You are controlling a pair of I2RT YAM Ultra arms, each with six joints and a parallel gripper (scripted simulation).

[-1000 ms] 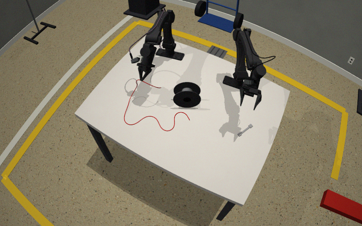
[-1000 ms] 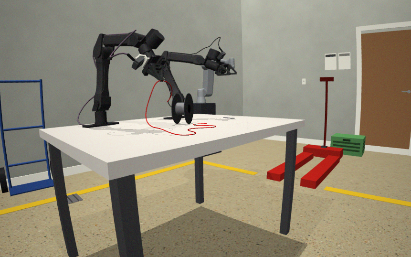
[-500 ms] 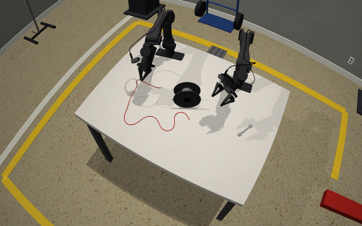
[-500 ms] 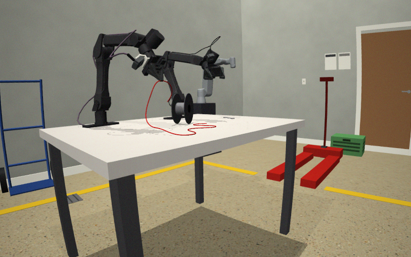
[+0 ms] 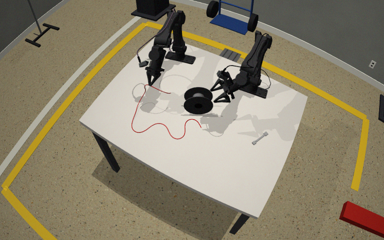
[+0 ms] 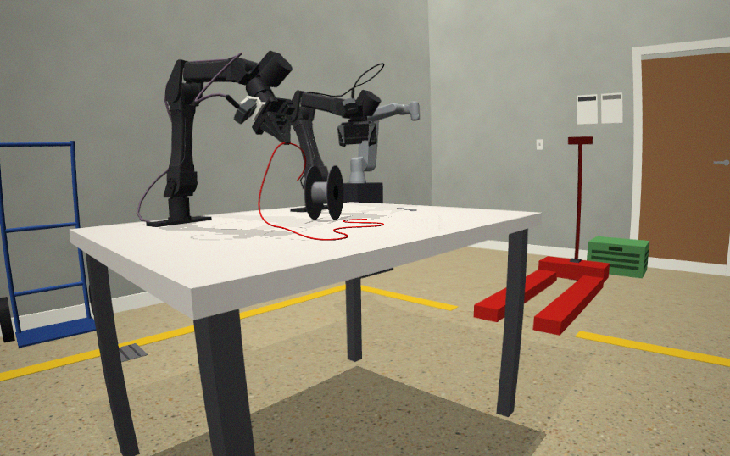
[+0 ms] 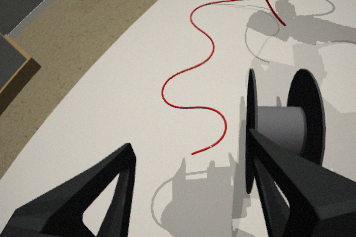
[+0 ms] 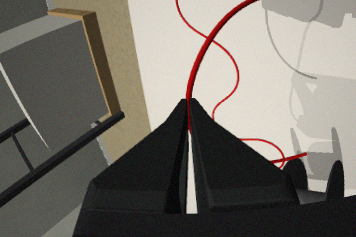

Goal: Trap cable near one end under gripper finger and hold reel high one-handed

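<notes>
Right now the black reel is 140 mm below my left hand, 100 mm to the right of it and 30 mm behind it. The rest, counted from my left hand: small grey dumbbell-shaped part: 290 mm to the left, 220 mm below, 40 mm behind.
</notes>
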